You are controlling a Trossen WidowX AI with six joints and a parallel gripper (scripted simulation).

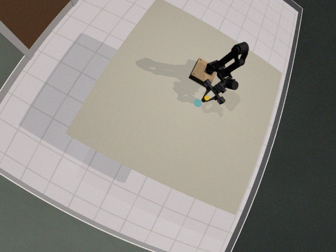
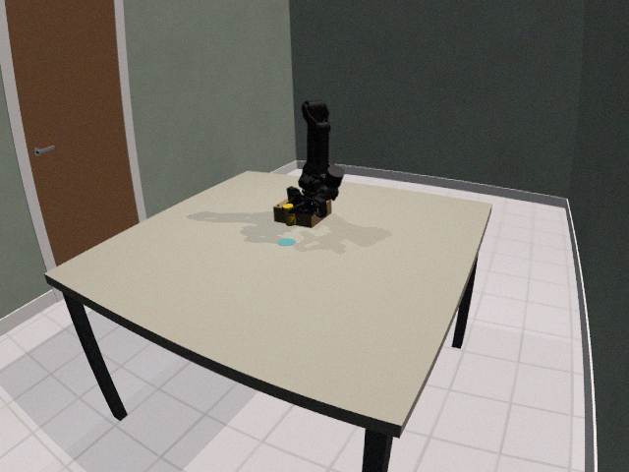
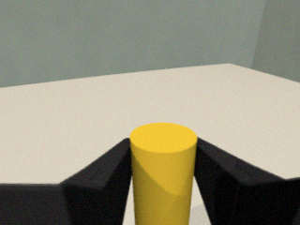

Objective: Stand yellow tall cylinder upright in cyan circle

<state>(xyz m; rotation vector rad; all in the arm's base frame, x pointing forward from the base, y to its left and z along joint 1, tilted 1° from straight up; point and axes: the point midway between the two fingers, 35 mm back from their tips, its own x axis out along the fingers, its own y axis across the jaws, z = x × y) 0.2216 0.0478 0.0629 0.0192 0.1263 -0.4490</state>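
Now: the cyan circle 120 mm below my hand, 20 mm to the right of it and 20 mm ahead of it. Round my hand: yellow tall cylinder (20 mm below, 20 mm ahead, 10 mm to the right).
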